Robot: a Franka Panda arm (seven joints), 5 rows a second.
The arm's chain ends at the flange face. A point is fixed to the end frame.
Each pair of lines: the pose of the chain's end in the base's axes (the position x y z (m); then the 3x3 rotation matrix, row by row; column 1 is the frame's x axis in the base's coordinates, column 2 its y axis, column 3 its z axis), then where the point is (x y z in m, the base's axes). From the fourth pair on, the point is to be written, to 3 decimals.
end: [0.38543 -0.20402 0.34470], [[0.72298 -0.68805 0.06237], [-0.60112 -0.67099 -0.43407], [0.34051 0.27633 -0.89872]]
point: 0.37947 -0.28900 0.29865
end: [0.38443 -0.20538 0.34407], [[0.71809 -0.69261 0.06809], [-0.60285 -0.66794 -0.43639], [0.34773 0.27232 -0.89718]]
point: 0.37854 -0.29045 0.29817
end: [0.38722 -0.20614 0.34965], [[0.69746 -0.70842 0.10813], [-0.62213 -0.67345 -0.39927], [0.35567 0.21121 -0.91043]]
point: 0.38305 -0.28919 0.30001
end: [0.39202 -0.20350 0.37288], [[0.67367 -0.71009 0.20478], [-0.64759 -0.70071 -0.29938], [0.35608 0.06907 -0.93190]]
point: 0.395 -0.281 0.315
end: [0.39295 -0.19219 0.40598], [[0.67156 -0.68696 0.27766], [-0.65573 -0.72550 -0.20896], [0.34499 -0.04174 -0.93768]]
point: 0.402 -0.264 0.342
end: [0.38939 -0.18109 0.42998], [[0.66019 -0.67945 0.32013], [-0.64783 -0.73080 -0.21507], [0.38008 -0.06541 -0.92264]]
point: 0.402 -0.253 0.367
